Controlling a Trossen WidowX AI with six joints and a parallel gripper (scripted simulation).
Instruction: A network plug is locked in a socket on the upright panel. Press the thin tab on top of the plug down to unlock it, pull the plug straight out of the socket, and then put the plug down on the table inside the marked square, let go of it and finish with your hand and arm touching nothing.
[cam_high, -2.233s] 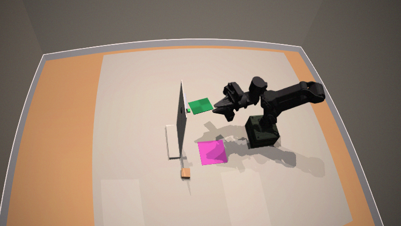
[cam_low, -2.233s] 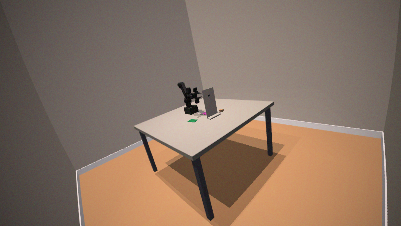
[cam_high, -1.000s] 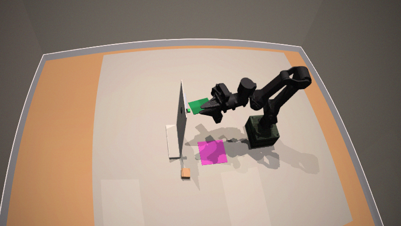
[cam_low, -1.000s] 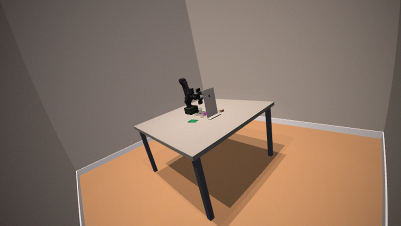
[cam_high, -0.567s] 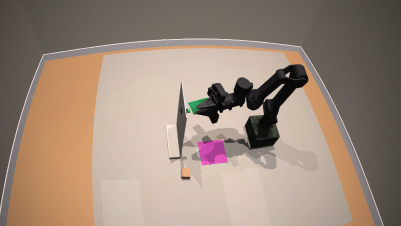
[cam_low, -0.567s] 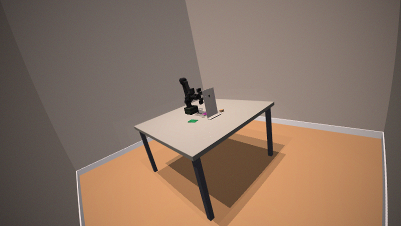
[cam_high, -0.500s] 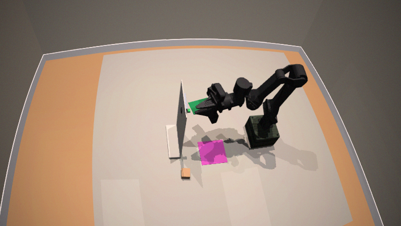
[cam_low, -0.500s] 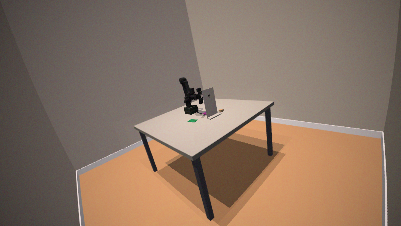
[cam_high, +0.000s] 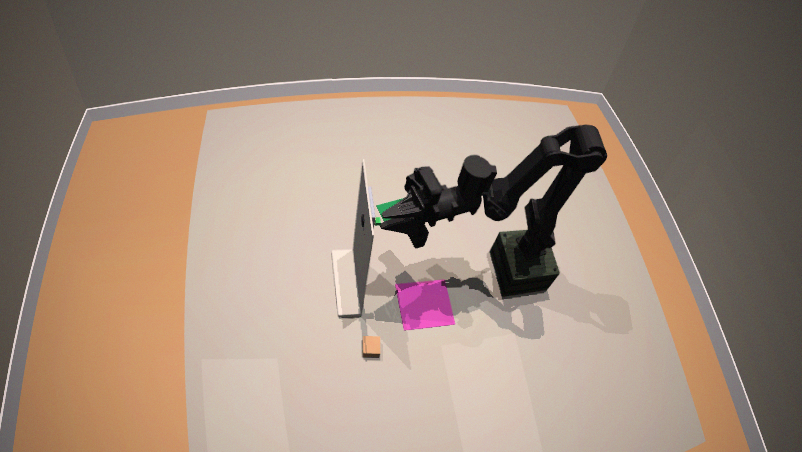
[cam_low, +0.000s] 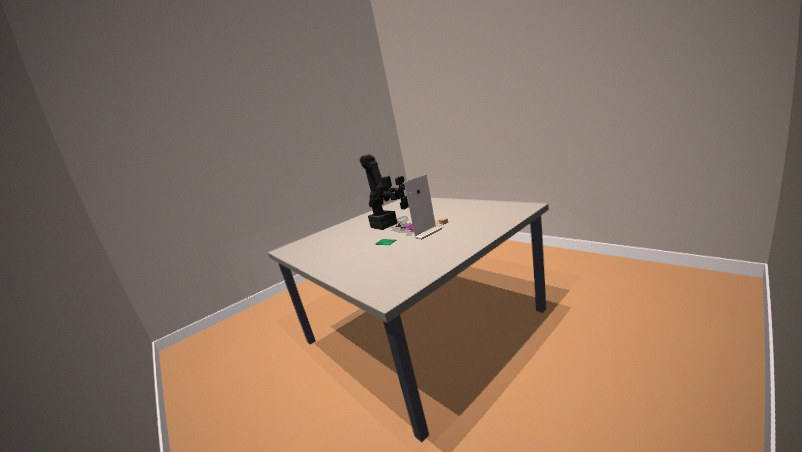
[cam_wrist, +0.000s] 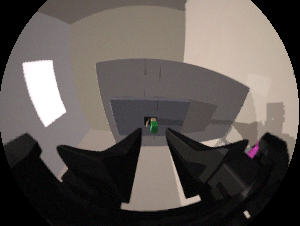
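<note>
Now: the network plug 20 mm ahead of my gripper tip. Also, from my gripper tip: magenta square: 240 mm below, 100 mm behind, 90 mm to the left; grey panel: 90 mm below, 40 mm ahead, 10 mm to the right.
</note>
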